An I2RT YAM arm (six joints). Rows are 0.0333 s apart.
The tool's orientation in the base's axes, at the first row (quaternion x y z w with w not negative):
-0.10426, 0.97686, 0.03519, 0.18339
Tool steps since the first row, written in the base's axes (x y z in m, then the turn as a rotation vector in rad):
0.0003, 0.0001, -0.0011, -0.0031, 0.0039, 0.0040
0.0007, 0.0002, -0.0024, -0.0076, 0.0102, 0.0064
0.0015, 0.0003, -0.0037, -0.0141, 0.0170, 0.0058
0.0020, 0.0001, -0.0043, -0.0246, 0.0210, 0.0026
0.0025, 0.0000, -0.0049, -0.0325, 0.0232, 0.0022
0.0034, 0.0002, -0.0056, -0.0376, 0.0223, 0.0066
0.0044, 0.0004, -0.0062, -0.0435, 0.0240, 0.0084
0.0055, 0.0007, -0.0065, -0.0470, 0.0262, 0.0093
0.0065, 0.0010, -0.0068, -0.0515, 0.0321, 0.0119
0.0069, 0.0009, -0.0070, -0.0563, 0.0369, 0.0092
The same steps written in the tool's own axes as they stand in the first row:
0.0001, 0.0000, 0.0011, 0.0006, 0.0046, -0.0044
0.0002, 0.0000, 0.0025, 0.0026, 0.0118, -0.0075
-0.0001, -0.0001, 0.0040, 0.0075, 0.0198, -0.0085
-0.0003, -0.0005, 0.0047, 0.0175, 0.0259, -0.0088
-0.0005, -0.0007, 0.0054, 0.0244, 0.0297, -0.0110
-0.0011, -0.0007, 0.0064, 0.0276, 0.0301, -0.0169
-0.0018, -0.0008, 0.0074, 0.0320, 0.0331, -0.0205
-0.0028, -0.0007, 0.0081, 0.0344, 0.0360, -0.0223
-0.0036, -0.0006, 0.0087, 0.0364, 0.0428, -0.0257
-0.0039, -0.0008, 0.0090, 0.0409, 0.0485, -0.0244

